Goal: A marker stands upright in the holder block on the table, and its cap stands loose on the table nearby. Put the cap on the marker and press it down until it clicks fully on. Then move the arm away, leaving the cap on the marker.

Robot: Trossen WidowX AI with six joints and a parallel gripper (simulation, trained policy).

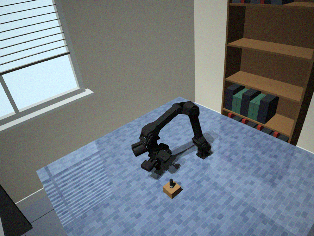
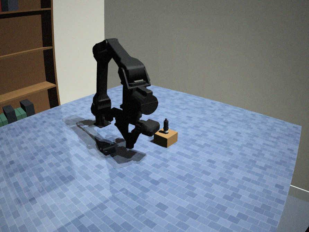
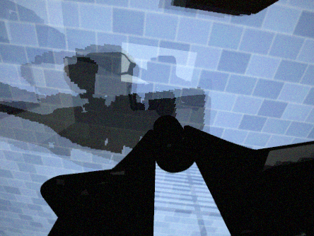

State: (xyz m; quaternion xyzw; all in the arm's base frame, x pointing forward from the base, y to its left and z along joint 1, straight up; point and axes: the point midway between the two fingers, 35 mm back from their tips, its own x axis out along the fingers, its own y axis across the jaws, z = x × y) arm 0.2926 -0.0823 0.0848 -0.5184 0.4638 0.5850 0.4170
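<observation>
My gripper tip is 15 cm to the right of the brown holder block, 4 cm short of it and 3 cm above it. Round my gripper tip: black marker cap (1 cm above).
</observation>
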